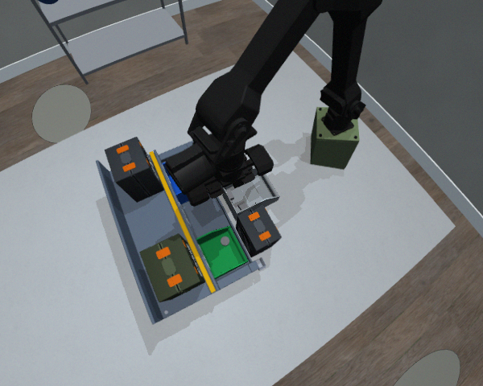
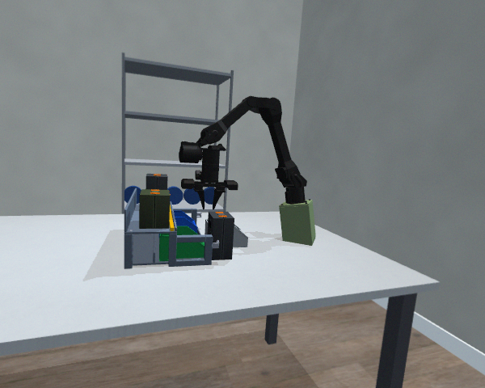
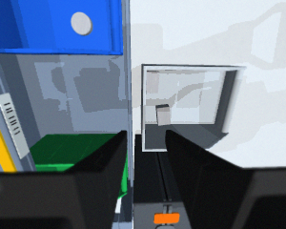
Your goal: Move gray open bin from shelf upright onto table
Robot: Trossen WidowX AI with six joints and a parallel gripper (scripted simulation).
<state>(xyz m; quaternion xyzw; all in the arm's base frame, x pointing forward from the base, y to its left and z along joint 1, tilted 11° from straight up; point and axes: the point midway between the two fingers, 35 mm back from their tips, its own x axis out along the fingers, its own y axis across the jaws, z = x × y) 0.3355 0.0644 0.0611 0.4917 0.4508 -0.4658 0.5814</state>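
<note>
Right now the gray open bin is 70 mm behind my hand and 120 mm below it. Also, from my hand: yellow rail 130 mm ahead, 10 mm to the left, 50 mm below; blue bin 100 mm ahead, 100 mm to the right, 110 mm below; green bin 90 mm ahead, 120 mm to the left, 110 mm below.
</note>
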